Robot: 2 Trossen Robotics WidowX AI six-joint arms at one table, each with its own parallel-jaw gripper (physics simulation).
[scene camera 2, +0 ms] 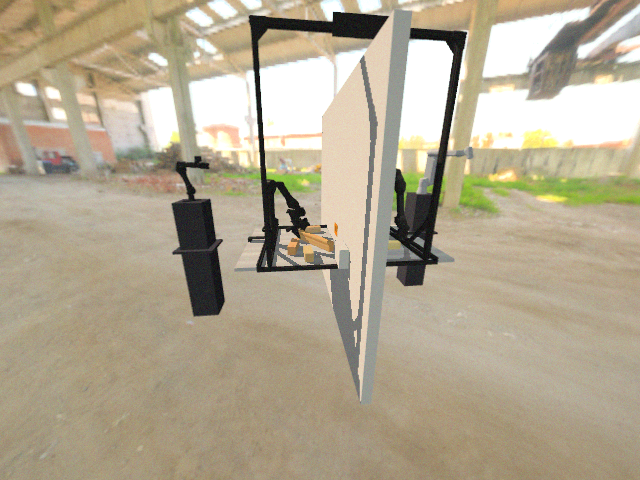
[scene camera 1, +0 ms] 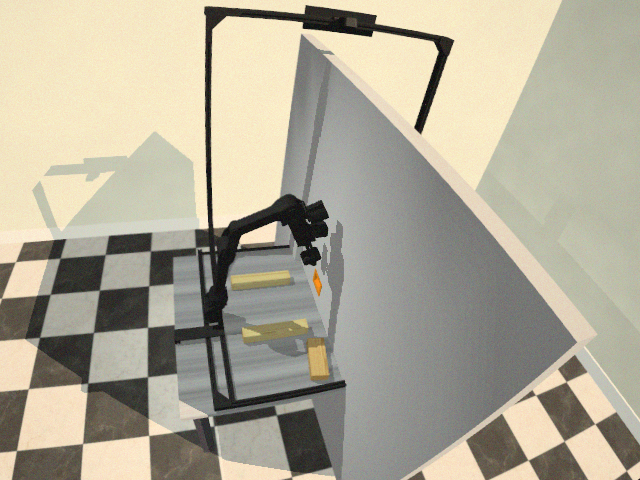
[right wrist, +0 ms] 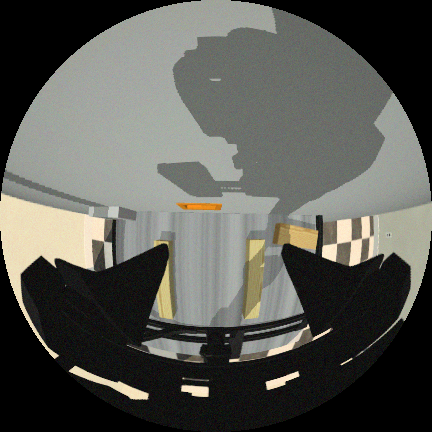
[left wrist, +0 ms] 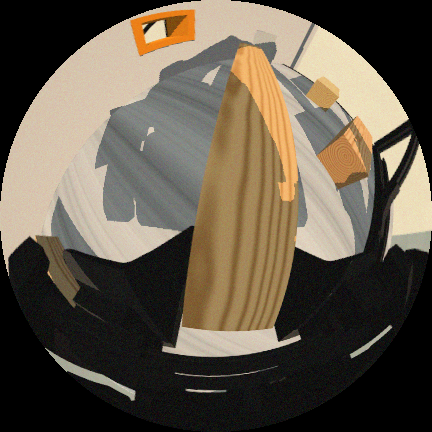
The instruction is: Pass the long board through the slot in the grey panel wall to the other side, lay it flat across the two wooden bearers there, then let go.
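Frame: origin at the left arm's base, x back, y left, z down, level; millimetres.
Where they show: left gripper, fingertip midpoint: (scene camera 2: 302,238) (left wrist: 224,232); right gripper, fingertip midpoint: (right wrist: 227,250); right arm's base, link origin: (scene camera 2: 401,237) (scene camera 1: 212,316) (right wrist: 215,336).
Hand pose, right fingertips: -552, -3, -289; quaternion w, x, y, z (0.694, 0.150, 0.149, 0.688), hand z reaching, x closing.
Note:
After its pixels a point has its place, as x, y, z.
The long board (scene camera 2: 317,241) @(-306, -88, -18) (left wrist: 245,200) @(-223, 77, -40) lies between the fingers of my left gripper (scene camera 2: 300,232) @(-217, 84, 14) (left wrist: 224,232) @(-217, 84, 14), which is shut on it near one end. The far end points right of the orange-rimmed slot (scene camera 1: 317,283) @(-474, -58, -60) (scene camera 2: 336,228) @(-442, -10, -79) (left wrist: 190,25) (right wrist: 201,206) @(-479, -42, -59) in the left wrist view. I cannot tell whether the board touches the table. The grey panel wall (scene camera 1: 413,258) @(-483, 398, -676) (scene camera 2: 351,170) @(-433, -384, -464) stands between the arms. Beyond it lie two wooden bearers, one (scene camera 1: 261,280) @(-695, -138, -22) (right wrist: 166,300) @(-751, -147, -25) and the other (scene camera 1: 275,331) @(-689, 123, -25) (right wrist: 254,280) @(-676, 105, -25). My right gripper (scene camera 1: 310,256) @(-552, -3, -289) (right wrist: 227,250) @(-552, -3, -289) is open and empty, above the slot beside the wall.
A loose block (scene camera 1: 317,359) @(-562, 267, -19) (right wrist: 296,236) @(-555, 240, -19) lies by the wall on the bearers' side. On the board's side, a block (scene camera 2: 293,246) @(-153, -202, -31) and another block (scene camera 2: 308,253) @(-233, -318, -30) lie near the board. In the left wrist view, a block (left wrist: 345,157) @(-172, -46, -16) lies to its right. A black frame (scene camera 1: 208,129) @(-887, -344, -616) (scene camera 2: 260,103) @(-36, -380, -729) surrounds the table.

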